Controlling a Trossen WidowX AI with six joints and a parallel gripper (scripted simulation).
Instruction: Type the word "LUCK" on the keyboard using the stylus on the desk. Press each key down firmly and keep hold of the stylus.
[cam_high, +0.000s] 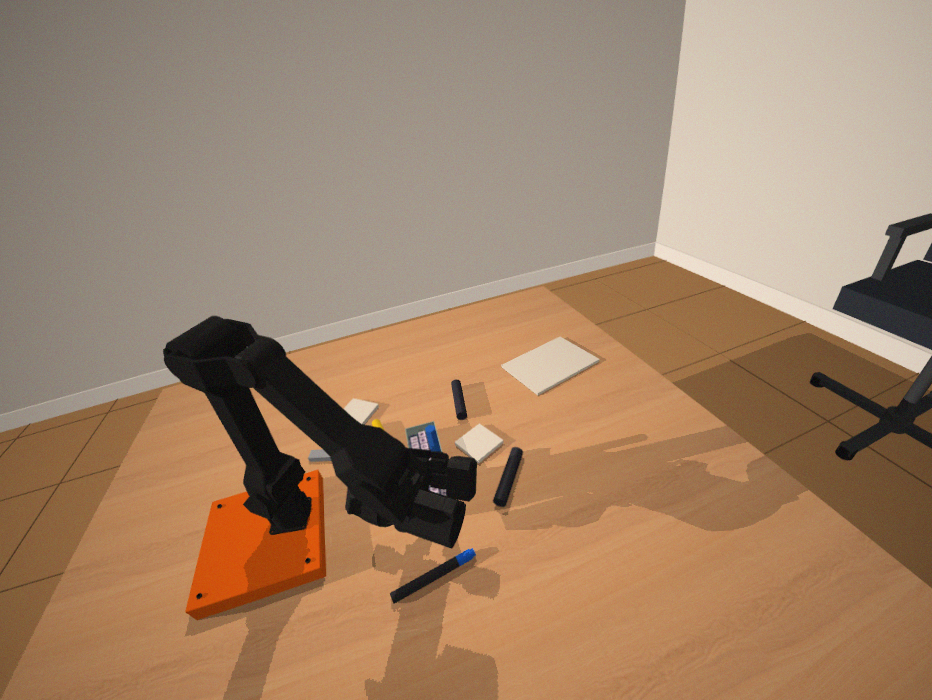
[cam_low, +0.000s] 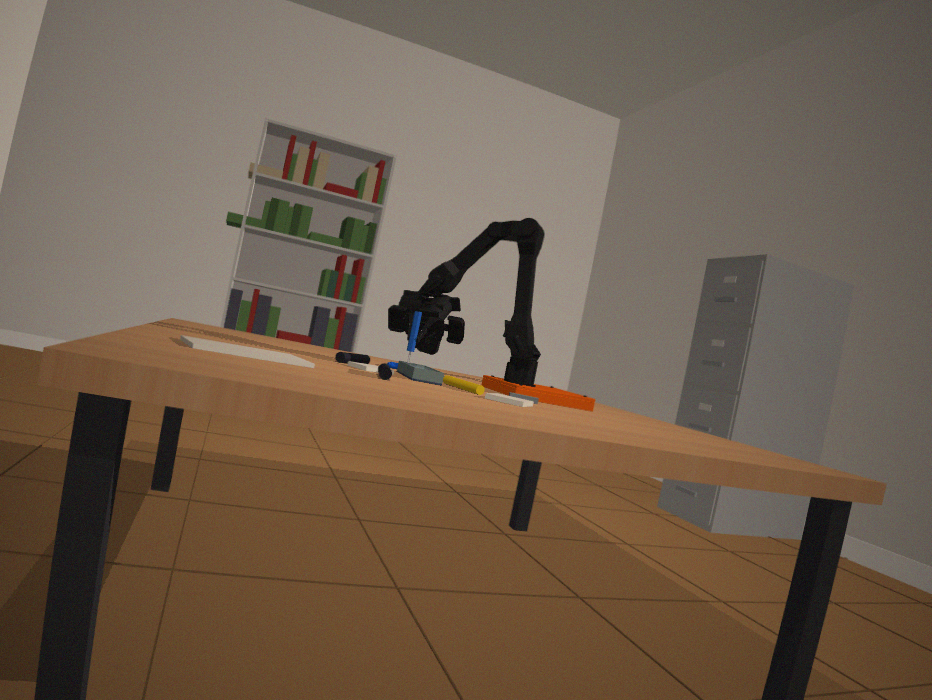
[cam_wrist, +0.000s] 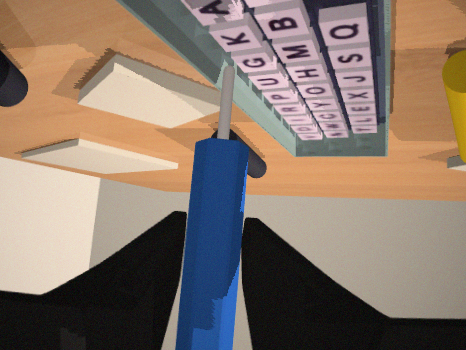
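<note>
The U key is 7 cm below my gripper tip, 4 cm to the left of it and 1 cm behind it. Round my gripper tip: yellow highlighter (12 cm to the left, 11 cm behind, 7 cm below); then blue stylus (1 cm below); then cream pad (8 cm to the left, 8 cm below, 8 cm ahead).
</note>
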